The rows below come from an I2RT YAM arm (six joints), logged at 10 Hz.
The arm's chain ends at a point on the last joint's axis. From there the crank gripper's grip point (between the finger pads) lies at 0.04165 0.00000 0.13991 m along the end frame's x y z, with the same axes.
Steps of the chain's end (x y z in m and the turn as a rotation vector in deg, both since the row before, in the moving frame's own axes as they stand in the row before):
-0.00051, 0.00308, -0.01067, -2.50, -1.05, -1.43
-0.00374, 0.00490, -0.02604, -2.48, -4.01, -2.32
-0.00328, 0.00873, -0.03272, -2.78, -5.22, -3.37
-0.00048, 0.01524, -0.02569, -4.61, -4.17, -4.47
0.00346, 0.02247, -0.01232, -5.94, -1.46, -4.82
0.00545, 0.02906, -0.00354, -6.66, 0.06, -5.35
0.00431, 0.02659, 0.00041, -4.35, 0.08, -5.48
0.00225, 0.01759, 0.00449, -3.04, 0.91, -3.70
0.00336, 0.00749, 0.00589, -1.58, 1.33, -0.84
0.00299, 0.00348, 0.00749, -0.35, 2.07, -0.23
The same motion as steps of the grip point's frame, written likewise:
-0.00302, 0.00819, -0.01004, -2.50, -1.05, -1.43
-0.01353, 0.00952, -0.02357, -2.48, -4.01, -2.32
-0.01604, 0.01352, -0.02962, -2.78, -5.22, -3.37
-0.01043, 0.02374, -0.02336, -4.61, -4.17, -4.47
0.00035, 0.03364, -0.01188, -5.94, -1.46, -4.82
0.00617, 0.04138, -0.00430, -6.66, 0.06, -5.35
0.00482, 0.03320, 0.00010, -4.35, 0.08, -5.48
0.00462, 0.02223, 0.00369, -3.04, 0.91, -3.70
0.00662, 0.01070, 0.00484, -1.58, 1.33, -0.84
0.00802, 0.00415, 0.00589, -0.35, 2.07, -0.23

